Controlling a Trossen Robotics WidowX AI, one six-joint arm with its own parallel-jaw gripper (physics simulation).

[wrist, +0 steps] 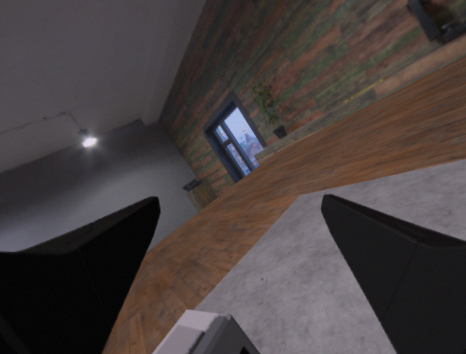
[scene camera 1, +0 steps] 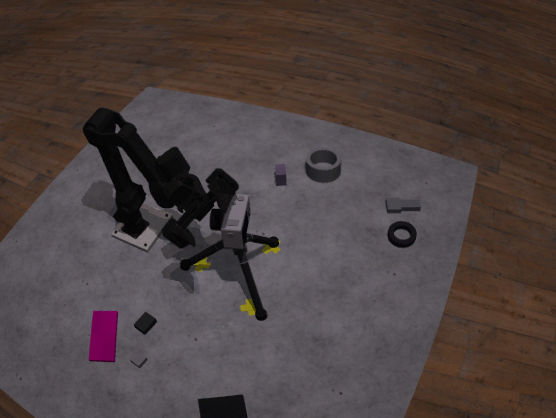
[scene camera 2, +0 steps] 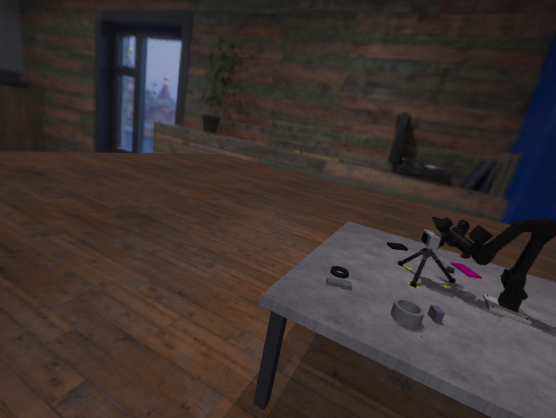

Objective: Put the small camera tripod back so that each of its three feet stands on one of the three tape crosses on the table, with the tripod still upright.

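Places are measured from the arm's base along level axes (x down, y back, z left), in millimetres.
Where they show: gripper, fingertip midpoint: (wrist: 241, 203) (scene camera 1: 208, 228) (scene camera 2: 435, 222); arm's base, origin of the base link: (scene camera 1: 135, 227) (scene camera 2: 507, 306).
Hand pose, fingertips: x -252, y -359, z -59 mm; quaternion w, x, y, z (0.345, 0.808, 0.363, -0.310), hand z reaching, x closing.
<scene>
Each offset is from my fingertips to the top centre of the thing. Level surfaces: height alone.
The black camera tripod (scene camera 1: 251, 282) (scene camera 2: 426, 253) stands upright with a grey camera (scene camera 1: 236, 225) (scene camera 2: 431, 239) (wrist: 200, 330) on top. Its left foot in scene view 1 is left of a yellow cross {dx +264, dy +126, dz +68 mm} (scene camera 1: 203, 265). Its front foot is right of and slightly below another cross {dx +264, dy -55, dz +26 mm} (scene camera 1: 247, 307). Its right foot is at the upper edge of the third cross {dx +264, dy +7, dz +208 mm} (scene camera 1: 271, 249) (scene camera 2: 414, 285); exact contact is hard to tell. My gripper (scene camera 1: 210, 212) (scene camera 2: 440, 229) (wrist: 241, 203) is open and empty, beside the camera at about its height. The camera's top shows low in the wrist view.
On the table {dx +265 mm} (scene camera 1: 325, 360) are a grey ring {dx +217, dy +31, dz +519 mm} (scene camera 1: 323, 172) (scene camera 2: 406, 315), a purple block {dx +225, dy +115, dz +425 mm} (scene camera 1: 280, 175) (scene camera 2: 436, 314), a grey stepped piece {dx +250, dy -235, dz +504 mm} (scene camera 1: 402, 205), a black ring {dx +250, dy -273, dz +404 mm} (scene camera 1: 402, 243), a magenta slab {dx +257, dy +198, dz -264 mm} (scene camera 1: 103, 336) (scene camera 2: 466, 270), two small blocks and a black slab {dx +250, dy -166, dz -251 mm} (scene camera 1: 222, 407) (scene camera 2: 397, 246).
</scene>
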